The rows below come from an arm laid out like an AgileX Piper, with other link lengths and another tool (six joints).
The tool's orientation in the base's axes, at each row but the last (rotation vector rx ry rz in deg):
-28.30 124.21 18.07
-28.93 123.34 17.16
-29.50 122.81 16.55
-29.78 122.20 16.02
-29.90 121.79 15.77
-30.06 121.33 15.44
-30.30 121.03 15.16
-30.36 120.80 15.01
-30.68 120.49 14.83
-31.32 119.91 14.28
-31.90 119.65 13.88
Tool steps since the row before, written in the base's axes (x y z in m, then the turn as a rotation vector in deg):
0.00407 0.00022 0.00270 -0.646 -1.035 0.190
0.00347 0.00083 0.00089 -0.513 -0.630 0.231
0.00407 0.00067 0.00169 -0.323 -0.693 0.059
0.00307 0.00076 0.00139 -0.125 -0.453 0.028
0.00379 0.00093 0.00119 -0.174 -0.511 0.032
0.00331 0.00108 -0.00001 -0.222 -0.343 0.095
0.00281 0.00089 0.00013 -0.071 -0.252 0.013
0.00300 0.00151 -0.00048 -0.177 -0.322 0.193
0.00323 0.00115 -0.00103 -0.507 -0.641 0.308
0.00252 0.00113 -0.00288 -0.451 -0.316 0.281
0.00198 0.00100 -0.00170 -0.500 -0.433 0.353
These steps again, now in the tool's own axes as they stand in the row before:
-0.00445 -0.00152 0.00135 0.444 -0.618 -0.973
-0.00277 -0.00083 0.00228 0.240 -0.318 -0.745
-0.00367 -0.00126 0.00220 0.297 -0.464 -0.533
-0.00290 -0.00074 0.00172 0.159 -0.343 -0.280
-0.00313 -0.00093 0.00244 0.196 -0.372 -0.340
-0.00192 -0.00058 0.00284 0.123 -0.201 -0.347
-0.00173 -0.00052 0.00233 0.092 -0.190 -0.155
-0.00147 -0.00005 0.00306 0.013 -0.205 -0.360
-0.00102 -0.00048 0.00340 0.164 -0.335 -0.790
0.00090 -0.00010 0.00389 0.068 -0.074 -0.610
0.00020 0.00001 0.00279 0.065 -0.157 -0.730

